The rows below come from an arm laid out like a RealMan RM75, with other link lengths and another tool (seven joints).
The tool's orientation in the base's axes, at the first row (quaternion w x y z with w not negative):
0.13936 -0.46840 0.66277 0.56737
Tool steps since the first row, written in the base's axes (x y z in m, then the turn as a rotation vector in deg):
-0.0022 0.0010 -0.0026 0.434 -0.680 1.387
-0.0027 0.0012 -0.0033 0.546 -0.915 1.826
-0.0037 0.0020 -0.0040 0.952 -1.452 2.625
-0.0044 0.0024 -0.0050 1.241 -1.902 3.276
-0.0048 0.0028 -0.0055 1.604 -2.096 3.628
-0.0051 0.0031 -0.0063 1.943 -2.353 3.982
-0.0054 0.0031 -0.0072 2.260 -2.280 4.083
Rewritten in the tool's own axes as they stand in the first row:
0.0025 0.0000 0.0025 -0.905 0.580 -1.191
0.0032 0.0000 0.0030 -1.170 0.785 -1.576
0.0039 0.0002 0.0043 -1.706 1.010 -2.445
0.0048 0.0001 0.0052 -2.115 1.226 -3.149
0.0052 0.0001 0.0059 -2.466 1.179 -3.558
0.0057 -0.0002 0.0065 -2.778 1.156 -4.014
0.0065 -0.0005 0.0069 -3.050 0.965 -4.092

